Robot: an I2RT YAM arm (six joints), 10 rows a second.
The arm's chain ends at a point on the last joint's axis. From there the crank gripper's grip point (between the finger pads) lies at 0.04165 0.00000 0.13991 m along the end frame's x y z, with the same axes.
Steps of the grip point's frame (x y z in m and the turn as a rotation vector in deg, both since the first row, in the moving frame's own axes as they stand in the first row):
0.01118 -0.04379 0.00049 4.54 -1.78 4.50
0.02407 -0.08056 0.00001 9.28 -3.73 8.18
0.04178 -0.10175 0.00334 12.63 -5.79 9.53
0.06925 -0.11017 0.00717 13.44 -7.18 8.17
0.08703 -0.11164 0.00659 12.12 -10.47 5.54
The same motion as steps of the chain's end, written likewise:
0.01523 -0.03577 -0.00042 4.54 -1.78 4.50
0.03200 -0.06312 -0.00104 9.28 -3.73 8.18
0.05395 -0.07655 0.00252 12.63 -5.79 9.53
0.08494 -0.08185 0.00625 13.44 -7.18 8.17
0.11169 -0.08442 0.00409 12.12 -10.47 5.54

